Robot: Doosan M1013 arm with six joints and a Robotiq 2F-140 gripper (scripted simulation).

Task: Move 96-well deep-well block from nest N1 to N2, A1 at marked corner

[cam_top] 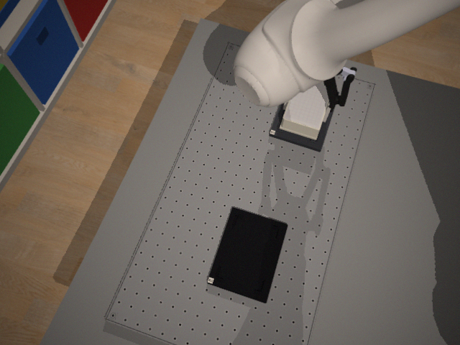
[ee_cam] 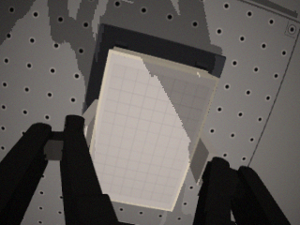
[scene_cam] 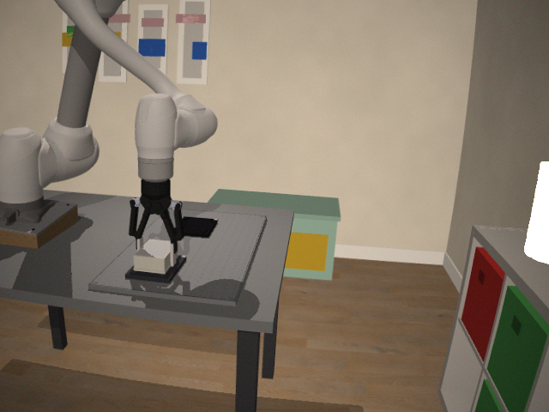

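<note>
My gripper is now 1 cm above the cream 96-well deep-well block. The rest, counted from my hand: black plate nest N1 (9 cm ahead, 34 cm to the left, 4 cm below); plate nest N2 (4 cm below).
</note>
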